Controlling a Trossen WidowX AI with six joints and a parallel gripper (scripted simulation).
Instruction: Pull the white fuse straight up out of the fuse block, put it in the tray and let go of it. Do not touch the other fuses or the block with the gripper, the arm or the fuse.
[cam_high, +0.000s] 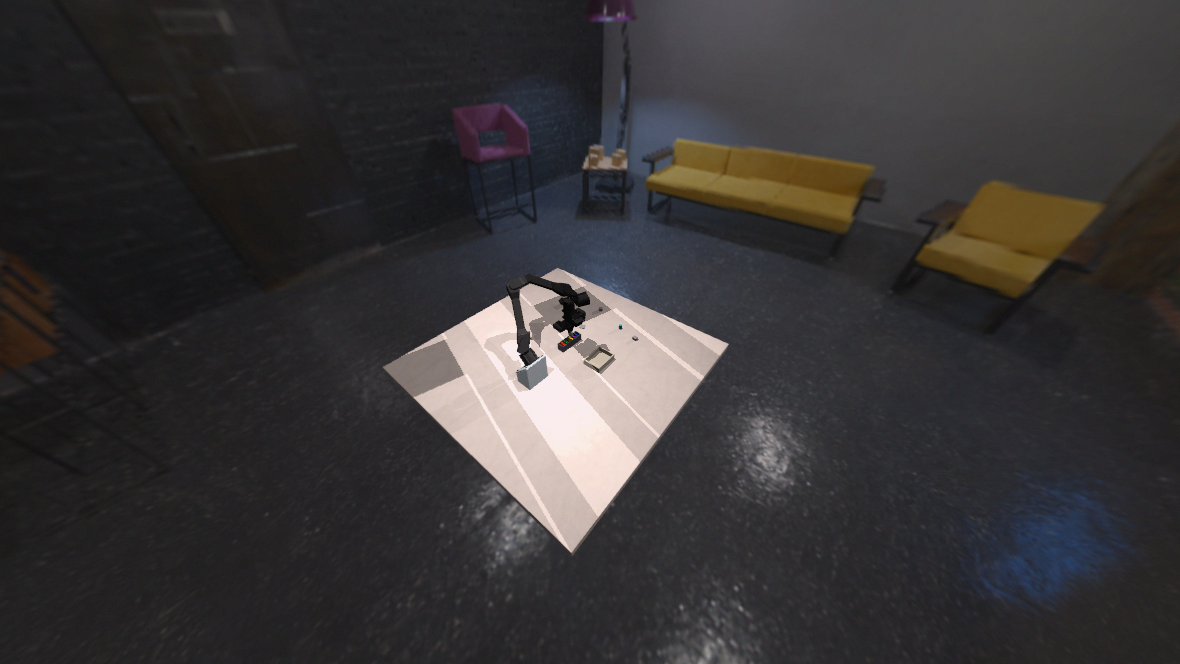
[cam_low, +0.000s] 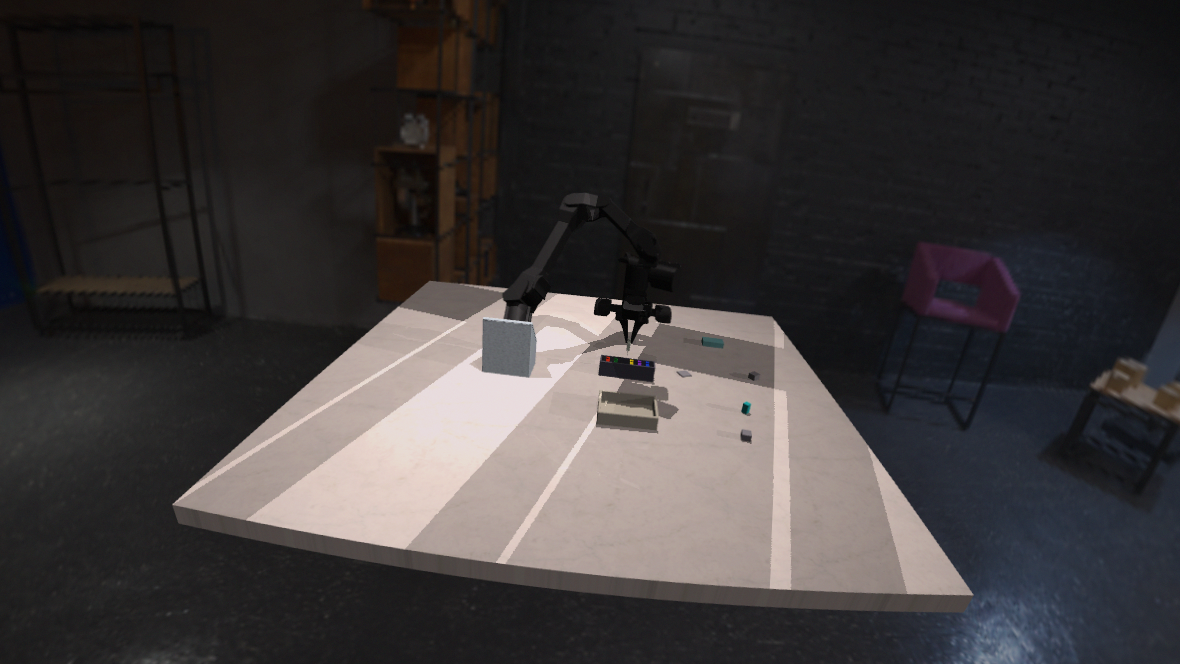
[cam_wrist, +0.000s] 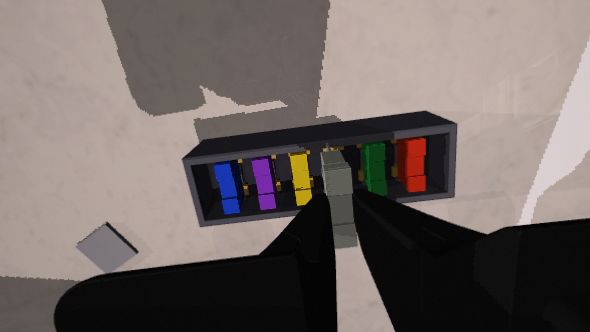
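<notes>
The tray lies 190 mm to the right of my gripper tip, 90 mm below it and 20 mm behind it. From my gripper tip the other things lie so: green fuse 70 mm below, 20 mm to the left, 20 mm behind; white fuse 10 mm below; yellow fuse 70 mm below, 20 mm ahead, 10 mm to the left.
</notes>
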